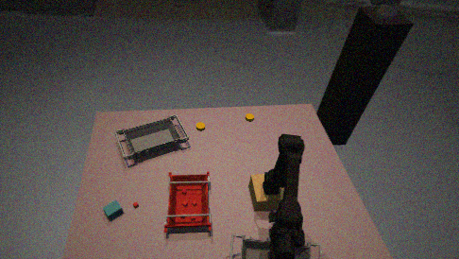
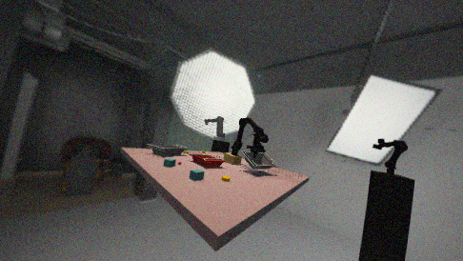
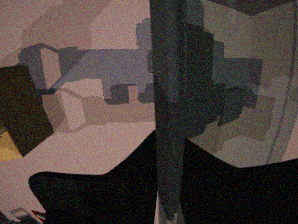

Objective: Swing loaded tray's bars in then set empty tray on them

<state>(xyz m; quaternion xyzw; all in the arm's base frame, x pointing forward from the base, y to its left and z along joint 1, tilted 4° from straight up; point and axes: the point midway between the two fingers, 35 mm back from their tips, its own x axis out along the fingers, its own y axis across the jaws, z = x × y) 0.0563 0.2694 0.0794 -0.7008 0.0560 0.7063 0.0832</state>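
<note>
Now: the grey tray 70 mm to the left of my gripper tip and 20 mm ahead of it. Also, from my gripper tip: red block 540 mm ahead, 280 mm to the right, 100 mm below.
</note>
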